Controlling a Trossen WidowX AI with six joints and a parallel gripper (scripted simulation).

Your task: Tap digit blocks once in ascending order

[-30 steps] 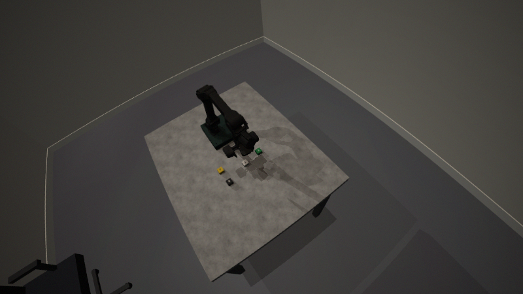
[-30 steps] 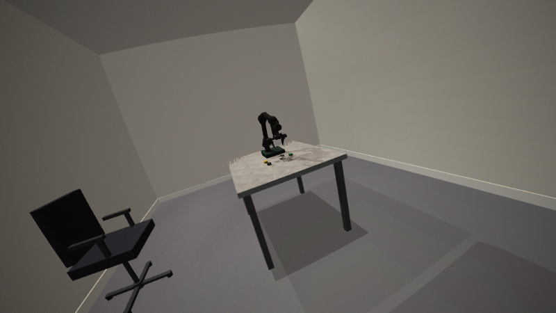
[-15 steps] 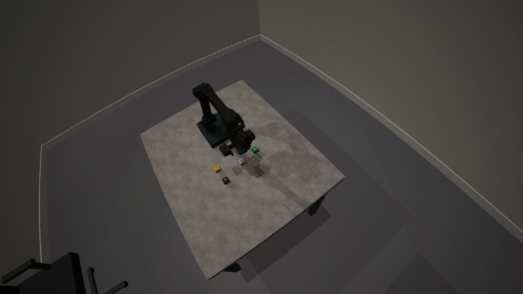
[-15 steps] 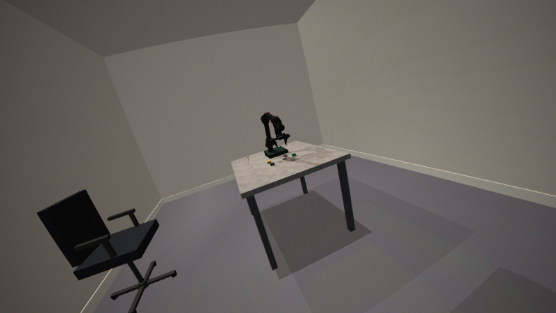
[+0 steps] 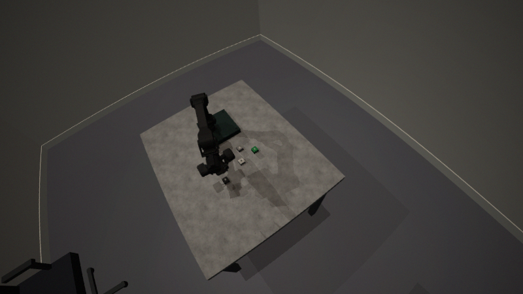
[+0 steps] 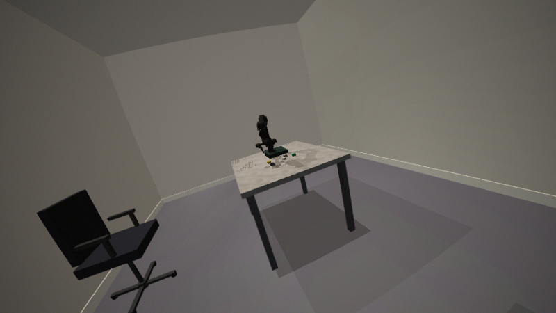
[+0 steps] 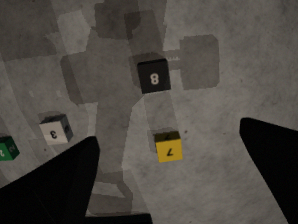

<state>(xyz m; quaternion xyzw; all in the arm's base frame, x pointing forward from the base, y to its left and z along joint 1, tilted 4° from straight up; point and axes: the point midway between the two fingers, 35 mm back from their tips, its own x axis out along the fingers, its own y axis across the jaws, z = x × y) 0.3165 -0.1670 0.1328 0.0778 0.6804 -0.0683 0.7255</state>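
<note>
My gripper tip is 10 mm past the green block, 260 mm to the right of it and 110 mm above it. From my gripper tip the other things lie so: yellow block: 80 mm behind, 10 mm to the left, 110 mm below; then white block: 10 mm behind, 150 mm to the left, 110 mm below; then black block: 10 mm ahead, 110 mm below.
</note>
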